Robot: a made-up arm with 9 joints. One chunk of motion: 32 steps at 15 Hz.
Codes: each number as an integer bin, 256 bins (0 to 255) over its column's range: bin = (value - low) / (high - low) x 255, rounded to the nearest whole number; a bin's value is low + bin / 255 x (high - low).
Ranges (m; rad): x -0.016..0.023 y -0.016..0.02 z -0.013..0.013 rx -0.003..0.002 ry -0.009..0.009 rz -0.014..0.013
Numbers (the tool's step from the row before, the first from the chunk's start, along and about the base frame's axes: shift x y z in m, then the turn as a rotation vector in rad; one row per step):
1: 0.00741 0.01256 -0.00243 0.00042 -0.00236 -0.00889
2: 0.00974 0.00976 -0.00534 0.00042 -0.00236 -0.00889
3: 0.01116 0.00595 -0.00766 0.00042 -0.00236 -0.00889
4: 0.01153 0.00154 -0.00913 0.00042 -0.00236 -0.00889
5: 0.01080 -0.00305 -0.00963 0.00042 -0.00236 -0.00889
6: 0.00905 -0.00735 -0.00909 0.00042 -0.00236 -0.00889
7: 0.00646 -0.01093 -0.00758 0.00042 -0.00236 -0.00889
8: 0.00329 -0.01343 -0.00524 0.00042 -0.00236 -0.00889
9: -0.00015 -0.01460 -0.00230 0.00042 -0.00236 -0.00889
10: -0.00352 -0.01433 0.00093 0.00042 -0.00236 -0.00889
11: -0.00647 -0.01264 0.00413 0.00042 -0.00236 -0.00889
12: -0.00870 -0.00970 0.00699 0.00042 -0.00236 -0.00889
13: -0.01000 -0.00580 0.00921 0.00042 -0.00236 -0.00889
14: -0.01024 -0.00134 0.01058 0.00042 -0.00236 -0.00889
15: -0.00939 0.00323 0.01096 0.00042 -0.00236 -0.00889
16: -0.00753 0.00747 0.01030 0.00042 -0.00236 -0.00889
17: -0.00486 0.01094 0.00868 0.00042 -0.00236 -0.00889
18: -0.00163 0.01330 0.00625 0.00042 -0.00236 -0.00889
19: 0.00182 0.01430 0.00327 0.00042 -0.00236 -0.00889
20: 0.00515 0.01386 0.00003 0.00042 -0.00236 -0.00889
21: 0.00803 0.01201 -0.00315 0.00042 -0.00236 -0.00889
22: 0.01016 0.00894 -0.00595 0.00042 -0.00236 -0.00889
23: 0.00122 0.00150 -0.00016 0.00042 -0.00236 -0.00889
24: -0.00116 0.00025 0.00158 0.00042 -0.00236 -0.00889
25: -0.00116 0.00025 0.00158 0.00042 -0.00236 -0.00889
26: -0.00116 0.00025 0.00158 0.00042 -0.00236 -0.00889
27: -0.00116 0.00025 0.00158 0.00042 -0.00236 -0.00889
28: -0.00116 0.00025 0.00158 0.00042 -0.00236 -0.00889
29: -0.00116 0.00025 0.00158 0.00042 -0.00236 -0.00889
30: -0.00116 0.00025 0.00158 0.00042 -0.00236 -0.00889
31: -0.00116 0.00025 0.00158 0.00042 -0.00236 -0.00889
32: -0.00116 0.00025 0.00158 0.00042 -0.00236 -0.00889
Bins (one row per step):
1: 153 202 104 174 94 48
2: 168 182 75 174 94 48
3: 178 155 52 174 94 48
4: 180 124 38 174 94 48
5: 175 92 33 174 94 48
6: 164 61 38 174 94 48
7: 147 36 53 174 94 48
8: 126 18 76 174 94 48
9: 104 10 105 174 94 48
10: 82 12 137 174 94 48
11: 62 24 168 174 94 48
12: 48 45 196 174 94 48
13: 39 72 218 174 94 48
14: 38 104 231 174 94 48
15: 43 136 235 174 94 48
16: 55 166 229 174 94 48
17: 73 191 213 174 94 48
18: 94 208 189 174 94 48
19: 117 215 160 174 94 48
20: 138 212 128 174 94 48
21: 157 198 97 174 94 48
22: 171 177 69 174 94 48
23: 113 124 126 174 94 48
24: 97 115 143 174 94 48
25: 97 115 143 174 94 48
26: 97 115 143 174 94 48
27: 97 115 143 174 94 48
28: 97 115 143 174 94 48
29: 97 115 143 174 94 48
30: 97 115 143 174 94 48
31: 97 115 143 174 94 48
32: 97 115 143 174 94 48

